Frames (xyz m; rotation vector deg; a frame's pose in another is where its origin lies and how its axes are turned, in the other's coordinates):
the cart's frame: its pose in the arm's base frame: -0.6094 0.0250 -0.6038 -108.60 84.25 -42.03
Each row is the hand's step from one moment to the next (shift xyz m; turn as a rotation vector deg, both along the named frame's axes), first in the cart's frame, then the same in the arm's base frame.
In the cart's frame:
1: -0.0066 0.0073 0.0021 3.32 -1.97 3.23
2: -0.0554 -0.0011 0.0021 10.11 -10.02 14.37
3: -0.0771 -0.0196 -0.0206 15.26 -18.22 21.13
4: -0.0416 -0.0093 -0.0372 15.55 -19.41 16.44
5: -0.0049 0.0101 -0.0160 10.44 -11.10 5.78
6: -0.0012 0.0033 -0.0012 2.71 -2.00 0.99
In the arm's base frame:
1: -0.0045 0.0054 -0.0072 4.39 -2.42 -0.44
2: -0.0102 0.0544 -0.0034 19.27 -6.00 -1.26
3: -0.0204 0.0758 0.0242 30.62 -8.56 0.81
4: -0.0313 0.0371 0.0291 27.93 -9.27 4.78
5: -0.0194 0.0007 0.0025 13.62 -7.30 5.18
6: -0.0032 0.0004 -0.0018 2.60 -2.13 1.01

